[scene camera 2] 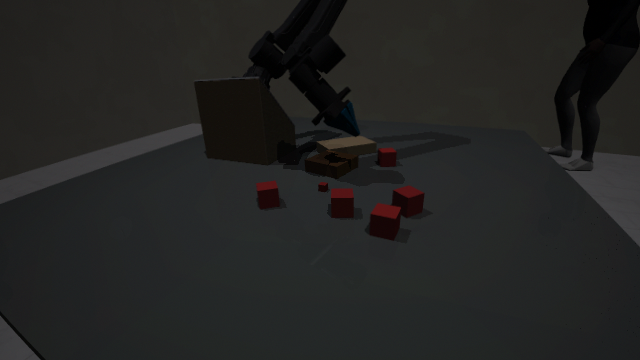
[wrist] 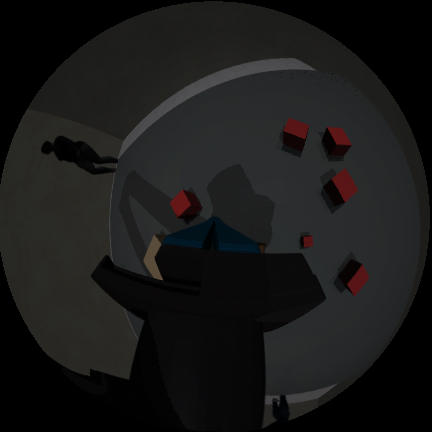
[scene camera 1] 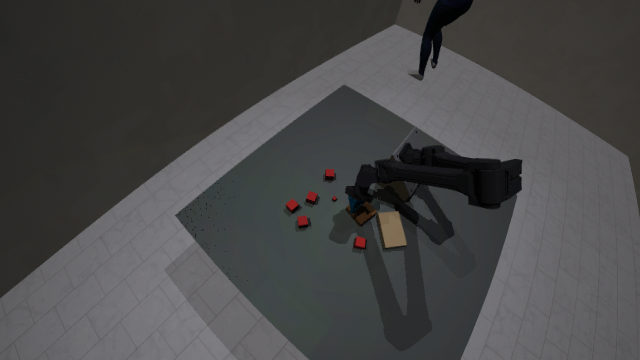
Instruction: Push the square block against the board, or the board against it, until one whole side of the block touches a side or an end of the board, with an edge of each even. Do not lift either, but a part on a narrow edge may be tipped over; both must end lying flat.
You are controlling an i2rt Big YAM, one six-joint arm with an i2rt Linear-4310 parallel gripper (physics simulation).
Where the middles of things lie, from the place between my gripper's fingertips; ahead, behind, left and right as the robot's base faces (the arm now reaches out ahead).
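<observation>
Measured from my hand, the square brown block (scene camera 2: 332,164) is 2 cm to the left, 7 cm behind and 8 cm below; the tan board (scene camera 1: 391,231) is 18 cm to the left, 8 cm behind and 8 cm below.
</observation>
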